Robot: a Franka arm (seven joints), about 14 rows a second.
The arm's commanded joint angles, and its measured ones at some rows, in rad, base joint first. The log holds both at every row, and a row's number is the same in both.
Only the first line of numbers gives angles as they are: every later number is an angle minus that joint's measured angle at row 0.
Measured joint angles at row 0: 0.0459, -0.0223, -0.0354, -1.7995, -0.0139, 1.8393, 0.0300
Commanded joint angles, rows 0 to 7: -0.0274, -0.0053, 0.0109, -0.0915, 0.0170, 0.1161, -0.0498; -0.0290, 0.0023, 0.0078, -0.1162, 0.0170, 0.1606, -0.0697; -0.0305, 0.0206, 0.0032, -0.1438, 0.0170, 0.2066, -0.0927; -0.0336, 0.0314, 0.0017, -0.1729, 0.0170, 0.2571, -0.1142; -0.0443, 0.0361, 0.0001, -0.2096, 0.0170, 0.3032, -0.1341; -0.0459, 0.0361, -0.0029, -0.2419, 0.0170, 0.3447, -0.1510; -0.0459, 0.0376, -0.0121, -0.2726, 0.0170, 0.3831, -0.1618; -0.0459, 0.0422, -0.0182, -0.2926, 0.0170, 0.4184, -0.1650
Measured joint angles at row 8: -0.0316, 0.0584, -0.0157, -0.2307, 0.0000, 0.3513, -0.1238
